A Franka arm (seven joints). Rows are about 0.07 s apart.
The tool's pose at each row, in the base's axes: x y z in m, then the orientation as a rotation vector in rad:
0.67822, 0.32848, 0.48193, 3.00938, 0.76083, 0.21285
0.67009, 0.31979, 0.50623, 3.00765, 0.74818, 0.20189
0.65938, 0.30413, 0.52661, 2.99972, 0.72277, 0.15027
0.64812, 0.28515, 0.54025, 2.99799, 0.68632, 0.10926
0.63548, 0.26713, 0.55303, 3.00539, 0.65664, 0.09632
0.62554, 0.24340, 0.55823, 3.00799, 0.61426, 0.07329
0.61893, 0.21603, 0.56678, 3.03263, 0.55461, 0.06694
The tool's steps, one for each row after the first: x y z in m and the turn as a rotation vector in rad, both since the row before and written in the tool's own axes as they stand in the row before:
-0.00817, 0.00534, -0.02523, -0.00409, -0.00820, 0.00713
-0.01433, 0.01021, -0.02158, -0.00906, -0.03627, 0.01302
-0.01752, 0.01280, -0.01422, -0.00615, -0.02912, 0.02146
-0.01851, 0.01173, -0.01294, 0.00164, -0.00890, 0.01958
-0.01869, 0.01780, -0.00476, -0.00416, -0.01699, 0.02659
-0.01655, 0.02321, -0.00729, 0.01263, -0.00329, 0.04120

